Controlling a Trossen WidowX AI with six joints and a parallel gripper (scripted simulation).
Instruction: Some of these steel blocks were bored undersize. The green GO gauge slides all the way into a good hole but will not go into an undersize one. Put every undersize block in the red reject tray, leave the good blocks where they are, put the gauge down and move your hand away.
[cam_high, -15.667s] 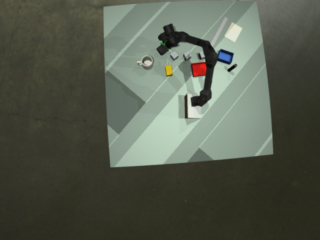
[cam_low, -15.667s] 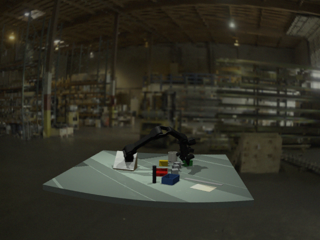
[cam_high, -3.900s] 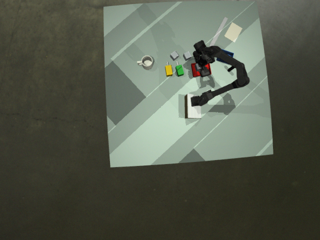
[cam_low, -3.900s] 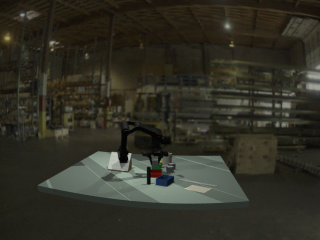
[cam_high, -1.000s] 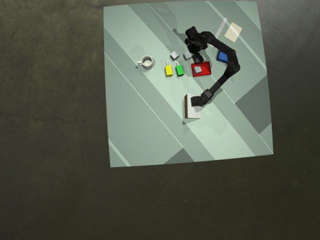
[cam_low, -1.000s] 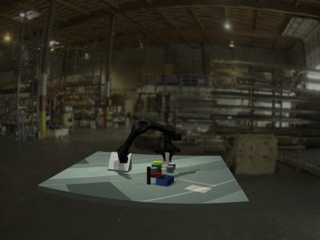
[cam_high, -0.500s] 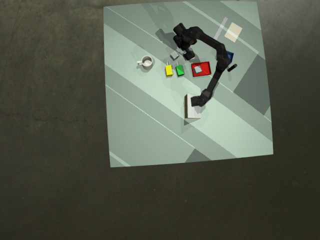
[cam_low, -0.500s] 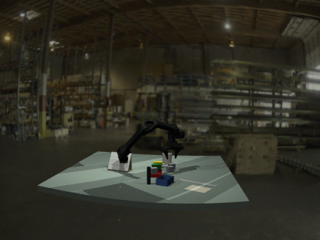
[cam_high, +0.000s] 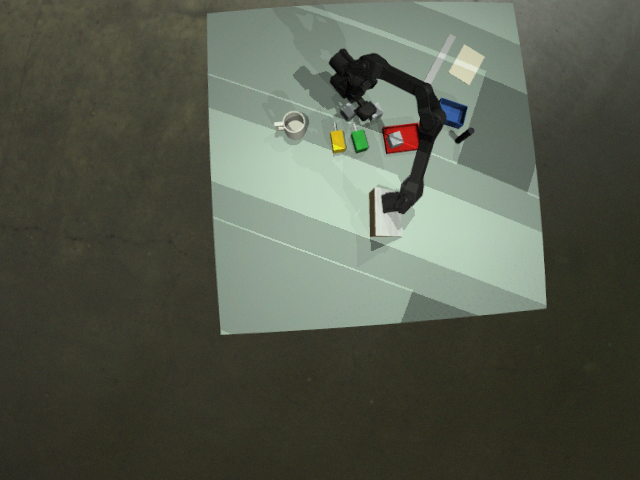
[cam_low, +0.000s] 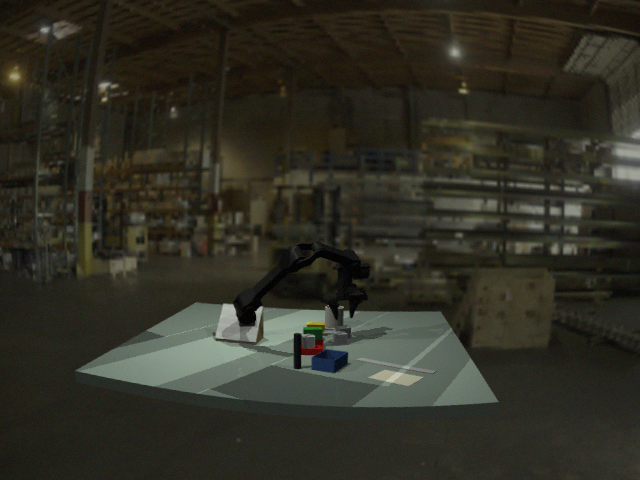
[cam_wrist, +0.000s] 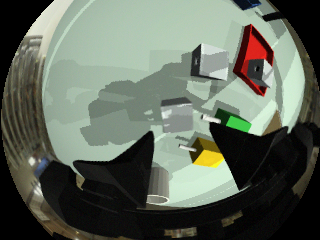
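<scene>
Right now my gripper tip is 130 mm past the red reject tray, 190 mm to the left of it and 70 mm above it. The rest, counted from my gripper tip: steel block: 10 mm behind, 100 mm to the right, 60 mm below; then yellow block: 90 mm behind, 60 mm to the left, 60 mm below; then green GO gauge: 90 mm behind, 20 mm to the right, 60 mm below.
</scene>
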